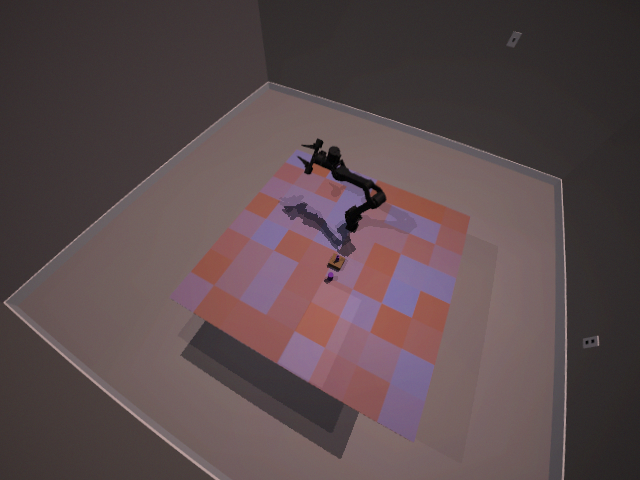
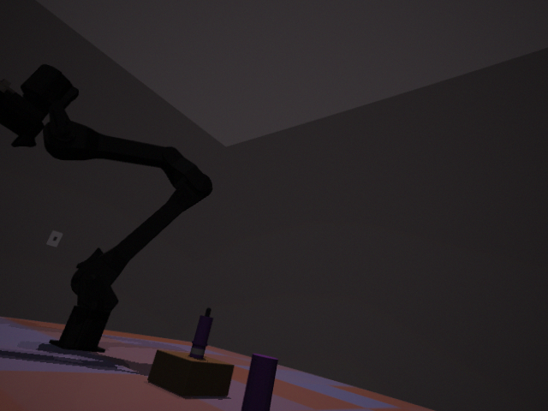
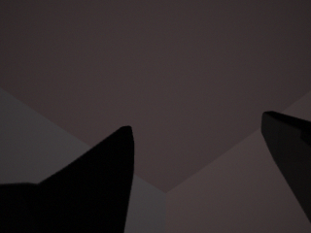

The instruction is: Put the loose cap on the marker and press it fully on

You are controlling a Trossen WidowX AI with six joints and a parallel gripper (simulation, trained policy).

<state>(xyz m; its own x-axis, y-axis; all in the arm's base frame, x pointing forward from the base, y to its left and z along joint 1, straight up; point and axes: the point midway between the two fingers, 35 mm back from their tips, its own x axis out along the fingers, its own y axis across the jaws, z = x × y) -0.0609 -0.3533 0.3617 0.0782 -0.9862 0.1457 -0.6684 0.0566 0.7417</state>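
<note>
The purple cap is 420 mm to the left of my gripper tip, 420 mm ahead of it and 340 mm below it. From my gripper tip the other things lie so: holder block: 410 mm to the left, 350 mm below, 320 mm ahead.
</note>
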